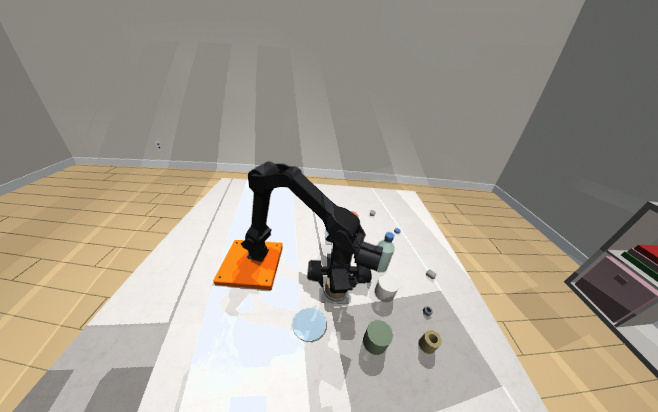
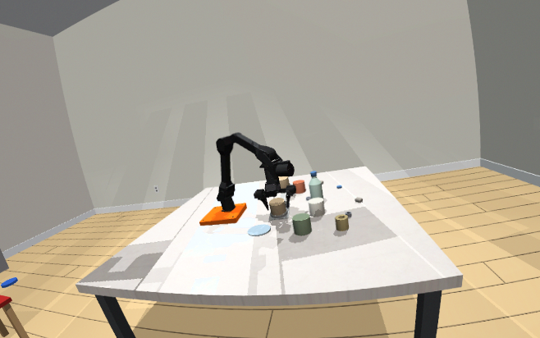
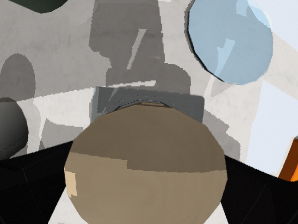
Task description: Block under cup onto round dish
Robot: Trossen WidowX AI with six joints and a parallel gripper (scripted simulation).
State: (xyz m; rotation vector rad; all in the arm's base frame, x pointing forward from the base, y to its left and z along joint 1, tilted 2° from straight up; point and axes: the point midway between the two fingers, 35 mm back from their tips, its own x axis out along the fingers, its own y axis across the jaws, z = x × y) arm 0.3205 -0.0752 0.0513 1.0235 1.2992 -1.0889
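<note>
The light blue round dish lies 6 cm behind my gripper tip, 12 cm to the right of it and 5 cm below it. From my gripper tip the other things lie so: white cylinder 17 cm ahead, 7 cm to the left, 1 cm below; then cup 2 cm to the right, 1 cm above; then green cylinder 12 cm ahead, 12 cm to the right, 1 cm below.
</note>
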